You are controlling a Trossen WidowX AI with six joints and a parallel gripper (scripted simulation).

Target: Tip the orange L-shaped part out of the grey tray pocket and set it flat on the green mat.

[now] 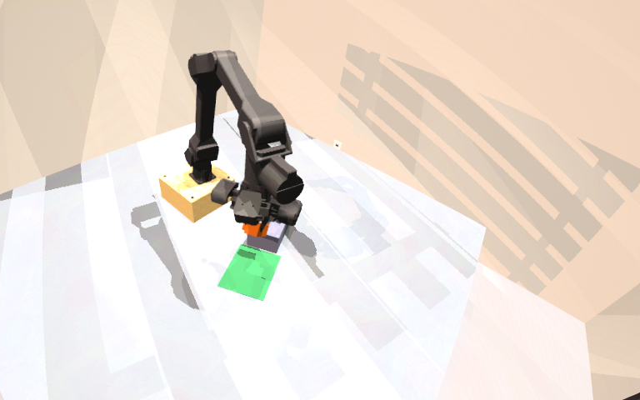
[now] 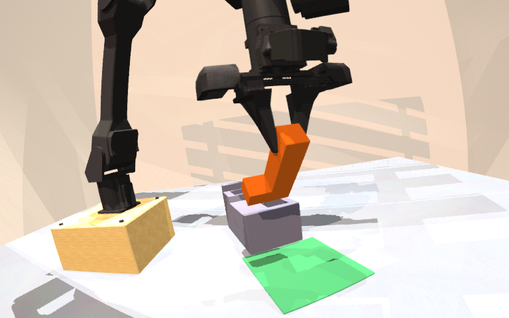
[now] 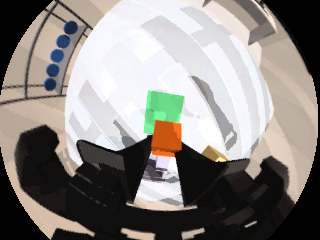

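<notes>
Now: gripper tip 170 mm above the green mat. Round my gripper tip: orange L-shaped part 30 mm behind, 20 mm to the left, 30 mm below.
</notes>
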